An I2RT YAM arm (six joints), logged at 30 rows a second.
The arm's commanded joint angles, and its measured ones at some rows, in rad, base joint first. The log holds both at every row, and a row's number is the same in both.
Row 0, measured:
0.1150, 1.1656, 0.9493, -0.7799, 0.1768, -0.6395
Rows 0 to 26, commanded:
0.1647, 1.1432, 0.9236, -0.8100, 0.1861, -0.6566
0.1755, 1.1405, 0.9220, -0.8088, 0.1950, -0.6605
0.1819, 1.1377, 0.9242, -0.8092, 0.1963, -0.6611
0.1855, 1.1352, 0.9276, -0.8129, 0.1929, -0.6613
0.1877, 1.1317, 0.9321, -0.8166, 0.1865, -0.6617
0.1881, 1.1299, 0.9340, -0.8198, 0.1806, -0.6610
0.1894, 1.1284, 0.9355, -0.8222, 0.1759, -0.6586
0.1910, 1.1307, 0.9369, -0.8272, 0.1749, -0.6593
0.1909, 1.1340, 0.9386, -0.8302, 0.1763, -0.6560
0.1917, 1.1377, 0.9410, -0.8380, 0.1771, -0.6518
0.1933, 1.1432, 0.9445, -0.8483, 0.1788, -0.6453
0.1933, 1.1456, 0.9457, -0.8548, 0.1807, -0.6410
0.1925, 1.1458, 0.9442, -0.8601, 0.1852, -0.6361
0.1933, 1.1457, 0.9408, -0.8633, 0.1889, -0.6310
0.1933, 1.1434, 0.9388, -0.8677, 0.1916, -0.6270
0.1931, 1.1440, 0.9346, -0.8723, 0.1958, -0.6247
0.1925, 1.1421, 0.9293, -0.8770, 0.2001, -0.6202
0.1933, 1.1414, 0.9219, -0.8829, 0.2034, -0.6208
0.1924, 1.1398, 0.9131, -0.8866, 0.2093, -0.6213
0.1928, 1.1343, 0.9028, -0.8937, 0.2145, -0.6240
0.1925, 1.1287, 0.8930, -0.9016, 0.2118, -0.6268
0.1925, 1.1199, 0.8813, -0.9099, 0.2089, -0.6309
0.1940, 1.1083, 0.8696, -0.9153, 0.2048, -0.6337
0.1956, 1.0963, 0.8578, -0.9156, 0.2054, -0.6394
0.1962, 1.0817, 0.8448, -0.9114, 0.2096, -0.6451
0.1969, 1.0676, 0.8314, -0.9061, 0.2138, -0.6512
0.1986, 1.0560, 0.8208, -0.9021, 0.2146, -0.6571
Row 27, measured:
0.1894, 1.0924, 0.8425, -0.8730, 0.2070, -0.6441
